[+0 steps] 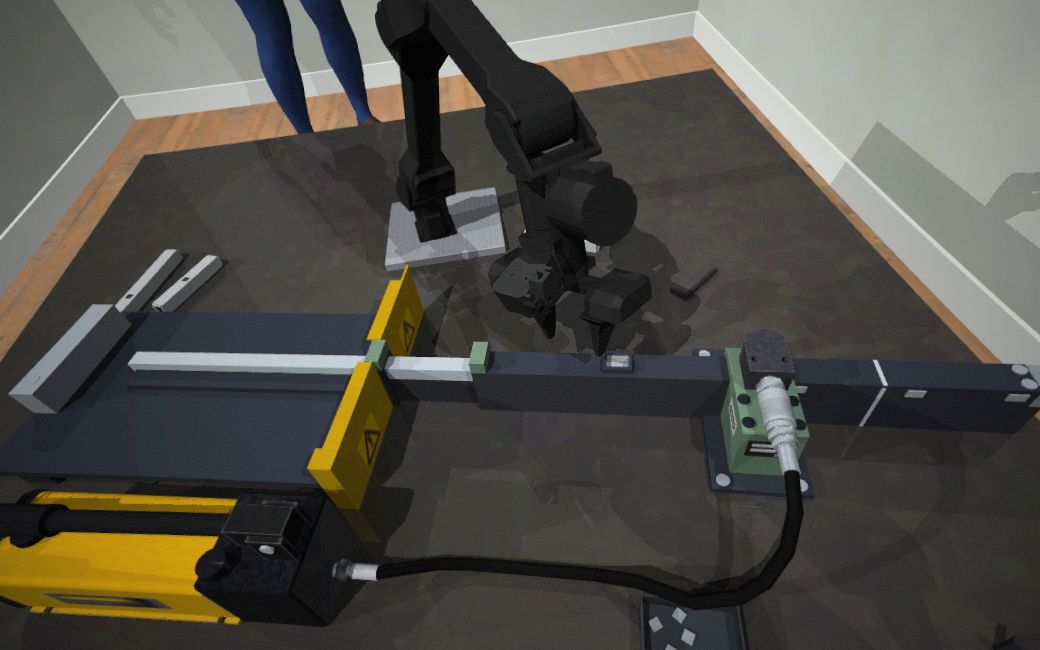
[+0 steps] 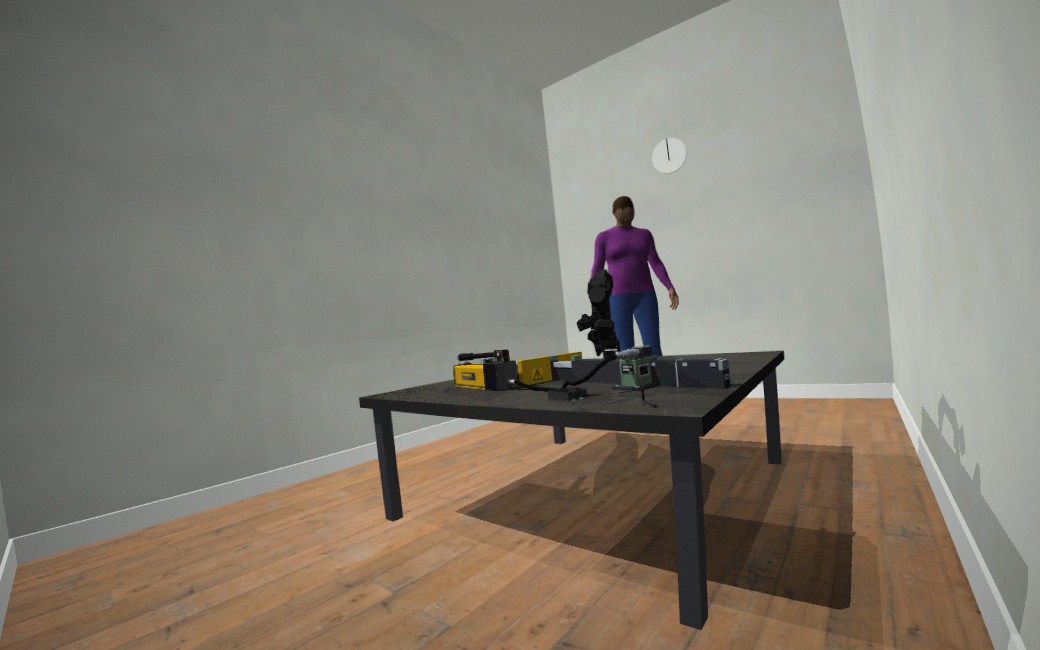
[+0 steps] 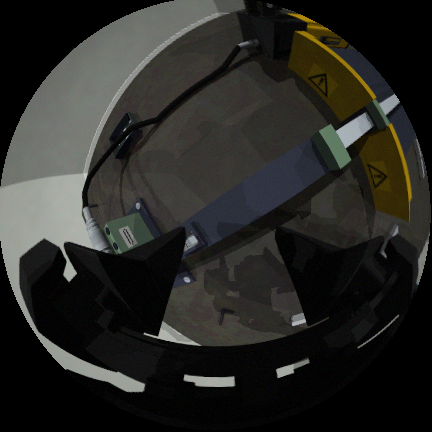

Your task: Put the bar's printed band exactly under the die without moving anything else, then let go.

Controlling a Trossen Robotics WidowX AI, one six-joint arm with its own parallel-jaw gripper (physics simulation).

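Seen in the pictures: gripper, fingertip midpoint: (image 1: 575, 345) (image 2: 600, 354) (image 3: 231, 232); arm's base, origin of the base link: (image 1: 435, 228).
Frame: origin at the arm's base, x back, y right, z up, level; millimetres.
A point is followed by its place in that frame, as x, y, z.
A long dark beam (image 1: 582, 387) {-442, -105, 45} (image 3: 250, 197) {-414, -80, 67} runs left to right, with a thin white stripe (image 1: 880, 374) {-550, -395, 67} across its right part. A green press head (image 1: 763, 448) {-582, -244, 54} (image 2: 636, 371) {-593, -279, 44} (image 3: 131, 231) {-542, -236, 38} with a hose stands at the beam; its die face is not clearly visible. A pale bar (image 1: 245, 362) {-264, 282, 61} (image 3: 356, 131) {-349, 60, 61} lies at the left, near a green block (image 1: 479, 357) {-386, 1, 84} (image 3: 332, 147) {-381, -5, 84}. I cannot tell which mark is the printed band. My gripper (image 1: 575, 342) {-412, -108, 86} (image 3: 231, 232) {-412, -108, 86} is open and empty, low near the beam's rear edge, left of a small framed window (image 1: 617, 361) {-435, -151, 65} (image 3: 192, 241) {-437, -153, 61}.
Yellow guards (image 1: 351, 436) {-429, 159, 68} (image 3: 325, 75) {-407, 149, 40} flank the pale bar. A yellow pump (image 1: 115, 563) {-494, 376, 75} connects through a black hose (image 1: 490, 564) {-584, 50, 3}. A tray (image 1: 647, 620) {-675, -78, -7} holds pale chips. A hex key (image 1: 697, 283) {-292, -339, -3} (image 3: 226, 314) {-297, -307, -2} lies behind the beam. Two loose pale bars (image 1: 149, 279) {41, 469, 11} (image 1: 187, 282) {8, 407, 11} lie back left.
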